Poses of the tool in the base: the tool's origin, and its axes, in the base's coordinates. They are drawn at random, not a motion.
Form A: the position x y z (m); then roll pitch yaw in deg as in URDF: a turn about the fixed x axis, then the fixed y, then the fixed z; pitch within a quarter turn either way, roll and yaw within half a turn.
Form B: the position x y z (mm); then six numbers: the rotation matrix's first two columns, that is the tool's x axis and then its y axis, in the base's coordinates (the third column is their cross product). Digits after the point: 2 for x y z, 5 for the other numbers.
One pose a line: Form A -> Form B
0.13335, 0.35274, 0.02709, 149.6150, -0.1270, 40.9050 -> 133.35, 352.74, 27.09, 0.75579, 0.65481, 0.00222, 0.56402, -0.65272, 0.50581
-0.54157, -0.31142, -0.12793, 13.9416, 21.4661, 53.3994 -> -541.57, -311.42, -127.93, 0.55488, 0.74712, -0.36595, -0.72659, 0.64945, 0.22422
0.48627, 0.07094, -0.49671, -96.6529, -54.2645, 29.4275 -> 486.27, 70.94, -496.71, 0.50869, 0.28695, 0.81172, 0.75915, 0.29522, -0.58011
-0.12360, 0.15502, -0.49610, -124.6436, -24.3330, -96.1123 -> -123.60, 155.02, -496.10, -0.09702, -0.90599, 0.41204, -0.60133, -0.27653, -0.74962
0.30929, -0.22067, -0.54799, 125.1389, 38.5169, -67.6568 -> 309.29, -220.67, -547.99, 0.29744, -0.72368, -0.62275, -0.33875, -0.68982, 0.63983
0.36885, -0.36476, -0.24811, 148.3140, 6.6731, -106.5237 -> 368.85, -364.76, -248.11, -0.28249, -0.95221, -0.11620, -0.83316, 0.18350, 0.52171
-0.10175, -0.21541, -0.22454, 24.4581, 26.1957, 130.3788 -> -101.75, -215.41, -224.54, -0.58130, 0.68354, -0.44144, -0.81182, -0.45048, 0.37150
